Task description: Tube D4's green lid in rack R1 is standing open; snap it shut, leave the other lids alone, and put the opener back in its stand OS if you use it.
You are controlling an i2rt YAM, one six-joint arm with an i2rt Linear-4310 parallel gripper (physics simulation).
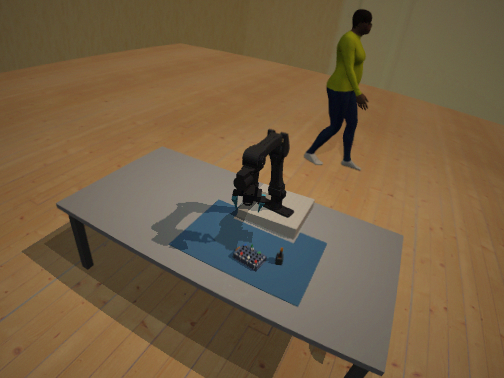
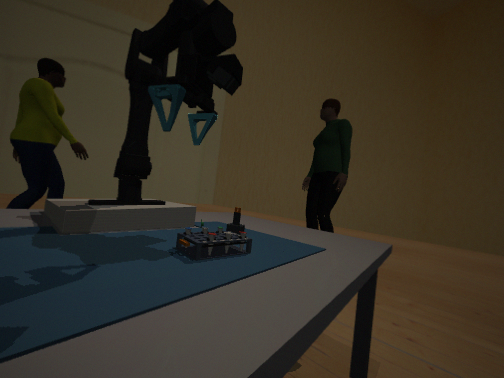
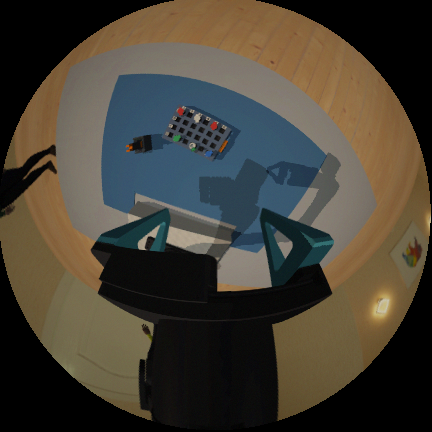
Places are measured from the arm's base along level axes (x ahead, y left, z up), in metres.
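Where they show: gripper, fingertip midpoint: (image 1: 247,210) (image 2: 183,139) (image 3: 214,212); arm's base, origin of the base link: (image 1: 275,207) (image 2: 129,203) (image 3: 172,251).
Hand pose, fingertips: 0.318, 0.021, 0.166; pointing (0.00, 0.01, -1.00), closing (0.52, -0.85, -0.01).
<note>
Things, the pixels of their top centre, and the offset from my fingertips, as dx, dy, dz. "spot": a spot on its surface instead. Level surfaces: height alone.
- grey tube rack, middle of its top: (image 3: 194,132) (image 2: 215,222) (image 1: 250,249) +0.043, +0.073, -0.161
- tube, middle of its top: (image 3: 192,149) +0.010, +0.060, -0.161
- orange-tipped opener, middle of its top: (image 3: 127,147) (image 2: 238,207) (image 1: 281,248) -0.038, +0.187, -0.134
- blue mat, its level: dz -0.219
- grey table, its level: dz -0.222
- orange piece, surface spot: (image 2: 184,242) (image 3: 224,143) spot: +0.050, +0.007, -0.197
The grey tube rack (image 1: 250,258) (image 2: 215,244) (image 3: 197,132) stands on the blue mat, holding tubes with red, white, green and blue lids. A tube (image 3: 192,145) near the middle of the rack's arm-side row has its mouth showing, with its green lid (image 2: 202,223) upright. Another green lid (image 3: 177,138) in that row lies flat. The dark opener stand (image 1: 279,258) (image 2: 235,227) (image 3: 145,143) is beside the rack, with the orange-tipped opener (image 1: 281,250) (image 2: 237,213) (image 3: 131,147) upright in it. My gripper (image 1: 248,201) (image 2: 182,138) (image 3: 214,212) is open and empty, high above the mat's arm side, away from rack and stand.
The blue mat (image 1: 200,225) (image 2: 125,280) (image 3: 135,100) lies on the grey table (image 1: 125,185) (image 2: 240,320) (image 3: 85,100). The arm stands on a pale block (image 1: 300,220) (image 2: 125,217) (image 3: 185,236) at the mat's edge. An orange piece (image 2: 184,242) (image 3: 224,146) is on the rack's end. People stand beyond the table.
</note>
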